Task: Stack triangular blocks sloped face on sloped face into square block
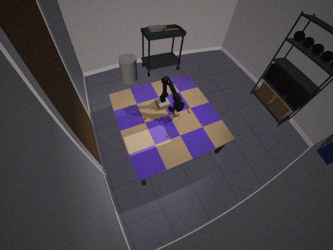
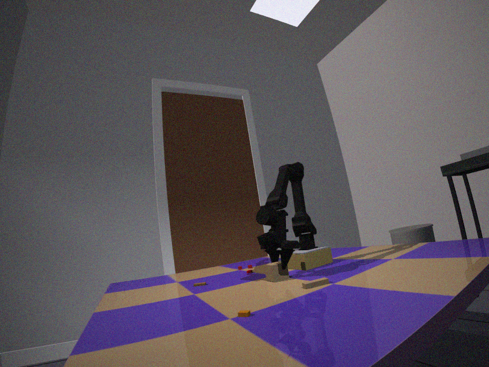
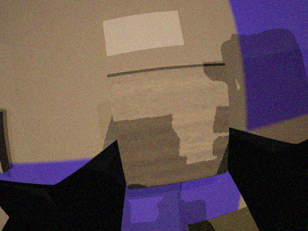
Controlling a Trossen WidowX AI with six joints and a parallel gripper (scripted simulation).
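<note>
Now: gripper tip 10 mm below the triangular block. Round my gripper tip: tan plank: 200 mm to the left, 30 mm below, 30 mm ahead; orange piece: 290 mm ahead, 220 mm to the left, 30 mm below; brown piece: 250 mm to the right, 220 mm ahead, 30 mm below.
</note>
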